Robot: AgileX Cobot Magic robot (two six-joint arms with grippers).
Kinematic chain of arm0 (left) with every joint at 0, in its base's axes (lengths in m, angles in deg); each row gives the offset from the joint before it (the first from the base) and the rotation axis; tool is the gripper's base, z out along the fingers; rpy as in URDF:
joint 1: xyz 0 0 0.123 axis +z
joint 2: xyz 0 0 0 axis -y
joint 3: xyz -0.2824 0 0.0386 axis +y
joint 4: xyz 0.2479 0 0.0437 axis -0.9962 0 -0.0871
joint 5: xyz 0 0 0 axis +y
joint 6: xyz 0.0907 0 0.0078 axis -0.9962 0 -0.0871
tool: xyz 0 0 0 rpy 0 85 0
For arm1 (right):
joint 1: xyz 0 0 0.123 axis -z
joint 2: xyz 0 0 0 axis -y
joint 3: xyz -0.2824 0 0.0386 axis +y
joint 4: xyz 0.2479 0 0.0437 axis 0.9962 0 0.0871
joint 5: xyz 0 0 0 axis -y
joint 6: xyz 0.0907 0 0.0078 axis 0.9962 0 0.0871
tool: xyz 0 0 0 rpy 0 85 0
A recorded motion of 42 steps. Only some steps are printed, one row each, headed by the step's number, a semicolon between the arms.
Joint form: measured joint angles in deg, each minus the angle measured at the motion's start. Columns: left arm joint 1, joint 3, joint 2, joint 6, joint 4, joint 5; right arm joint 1, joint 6, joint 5, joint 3, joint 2, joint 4.
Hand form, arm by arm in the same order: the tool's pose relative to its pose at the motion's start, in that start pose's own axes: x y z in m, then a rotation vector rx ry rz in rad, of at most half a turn. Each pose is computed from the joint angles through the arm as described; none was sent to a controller.
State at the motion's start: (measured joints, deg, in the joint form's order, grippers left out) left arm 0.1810 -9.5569 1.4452 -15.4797 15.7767 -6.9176; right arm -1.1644 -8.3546 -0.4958 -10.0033 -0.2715 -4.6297
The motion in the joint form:
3: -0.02 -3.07 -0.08 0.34 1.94 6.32; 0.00 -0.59 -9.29 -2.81 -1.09 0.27
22: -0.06 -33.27 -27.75 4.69 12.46 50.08; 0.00 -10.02 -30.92 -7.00 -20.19 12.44
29: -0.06 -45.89 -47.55 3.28 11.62 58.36; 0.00 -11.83 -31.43 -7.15 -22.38 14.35
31: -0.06 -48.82 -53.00 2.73 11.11 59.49; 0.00 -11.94 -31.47 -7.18 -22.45 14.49
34: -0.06 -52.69 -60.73 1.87 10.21 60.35; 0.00 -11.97 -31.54 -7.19 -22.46 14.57
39: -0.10 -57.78 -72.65 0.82 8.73 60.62; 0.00 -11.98 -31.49 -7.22 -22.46 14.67
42: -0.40 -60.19 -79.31 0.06 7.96 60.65; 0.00 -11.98 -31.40 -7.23 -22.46 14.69
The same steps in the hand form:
3: -0.0086 -0.0027 0.0000 0.0286 0.0548 -0.0408; -0.0003 -0.0012 0.0005 -0.0180 0.1310 -0.0054
22: -0.0682 -0.0349 0.0656 0.2808 0.7381 -0.2779; 0.0339 0.0146 0.0267 -0.2301 0.7333 0.0482
29: -0.0609 -0.0406 0.1373 0.3187 0.9961 -0.2526; 0.0370 0.0170 0.0301 -0.2572 0.7701 0.0535
31: -0.0520 -0.0412 0.1582 0.3221 1.0576 -0.2415; 0.0370 0.0171 0.0302 -0.2587 0.7710 0.0542
34: -0.0344 -0.0415 0.1878 0.3228 1.1379 -0.2228; 0.0370 0.0172 0.0302 -0.2595 0.7720 0.0552
39: 0.0052 -0.0414 0.2298 0.3169 1.2609 -0.1989; 0.0368 0.0172 0.0303 -0.2594 0.7705 0.0567
42: 0.0335 -0.0426 0.2493 0.3213 1.3350 -0.1835; 0.0366 0.0172 0.0304 -0.2588 0.7688 0.0571

